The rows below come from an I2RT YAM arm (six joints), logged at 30 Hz.
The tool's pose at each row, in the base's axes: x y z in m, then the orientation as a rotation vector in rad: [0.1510 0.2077 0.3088 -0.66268 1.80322 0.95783]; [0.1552 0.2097 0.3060 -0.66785 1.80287 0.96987]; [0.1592 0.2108 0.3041 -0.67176 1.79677 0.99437]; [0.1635 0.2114 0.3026 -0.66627 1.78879 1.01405]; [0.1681 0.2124 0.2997 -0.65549 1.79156 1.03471]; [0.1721 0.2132 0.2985 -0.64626 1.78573 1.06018]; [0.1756 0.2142 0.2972 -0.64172 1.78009 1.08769]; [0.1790 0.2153 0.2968 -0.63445 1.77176 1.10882]
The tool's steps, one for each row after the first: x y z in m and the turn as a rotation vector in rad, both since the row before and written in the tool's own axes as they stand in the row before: [0.0008 -0.0031 0.0044 -0.01066 0.00228 0.00332]; [0.0001 -0.0031 0.0033 -0.01962 -0.00282 0.00778]; [-0.0004 -0.0036 0.0029 -0.01248 -0.00887 0.00930]; [0.0008 -0.0041 0.0036 -0.00889 -0.00268 0.01749]; [-0.0006 -0.0032 0.0028 -0.01452 -0.00851 0.01529]; [-0.0003 -0.0028 0.0027 -0.01793 -0.00572 0.01418]; [-0.0011 -0.0023 0.0025 -0.01301 -0.00933 0.01097]
